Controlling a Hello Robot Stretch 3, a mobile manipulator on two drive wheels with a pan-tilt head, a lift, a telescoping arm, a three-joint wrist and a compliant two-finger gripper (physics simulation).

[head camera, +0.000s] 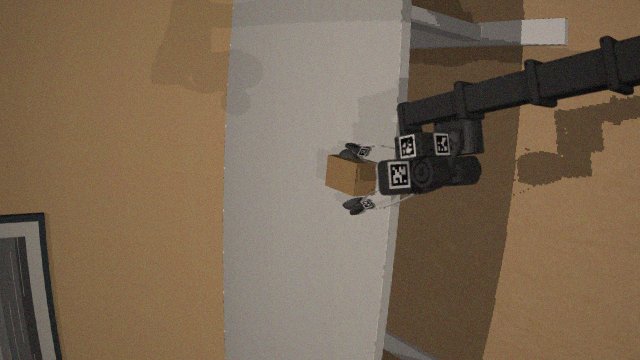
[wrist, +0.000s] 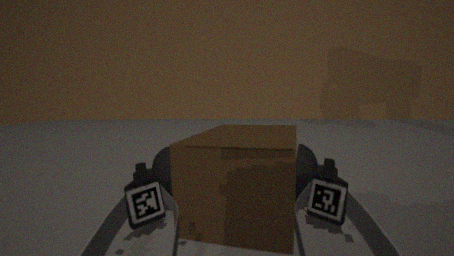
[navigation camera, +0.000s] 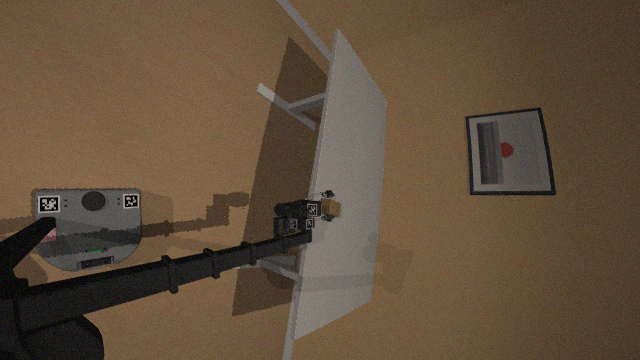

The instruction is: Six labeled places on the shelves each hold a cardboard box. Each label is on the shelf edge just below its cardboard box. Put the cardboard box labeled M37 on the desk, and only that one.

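A brown cardboard box is between the two fingers of my gripper. The fingers are at its left and right sides and look to be touching it, so the gripper is shut on it. Part of the box reaches beyond the fingertips. The box is low over the white desk, near its front edge; I cannot tell whether its underside rests on the desk top. No M37 label and no shelves show in these views.
The arm reaches over the desk's front edge. The mobile base stands on the floor in front of the desk. Desk legs stand below the top. A framed picture hangs on the wall behind.
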